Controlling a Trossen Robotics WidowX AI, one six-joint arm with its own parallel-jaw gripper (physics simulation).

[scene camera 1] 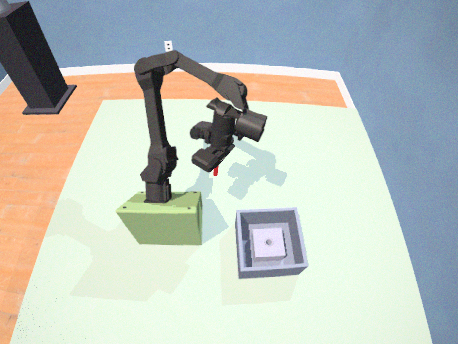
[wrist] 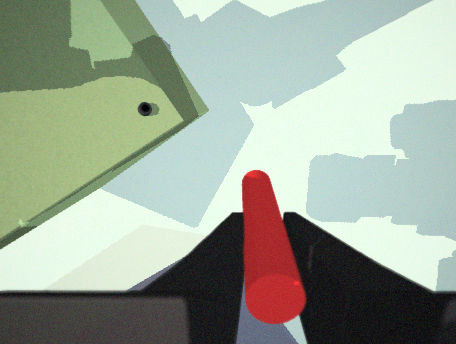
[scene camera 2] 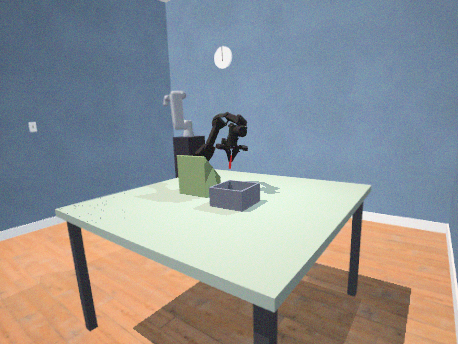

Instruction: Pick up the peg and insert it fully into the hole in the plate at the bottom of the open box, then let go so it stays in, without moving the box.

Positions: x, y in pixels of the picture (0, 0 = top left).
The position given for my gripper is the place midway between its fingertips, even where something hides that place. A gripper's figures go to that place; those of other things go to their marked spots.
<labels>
My gripper (scene camera 1: 216, 165): 0.79 m from the lens. A grey-blue box (scene camera 1: 295, 261): 0.85 m from the lens. A pale plate (scene camera 1: 267, 244): 0.86 m from the lens.
</labels>
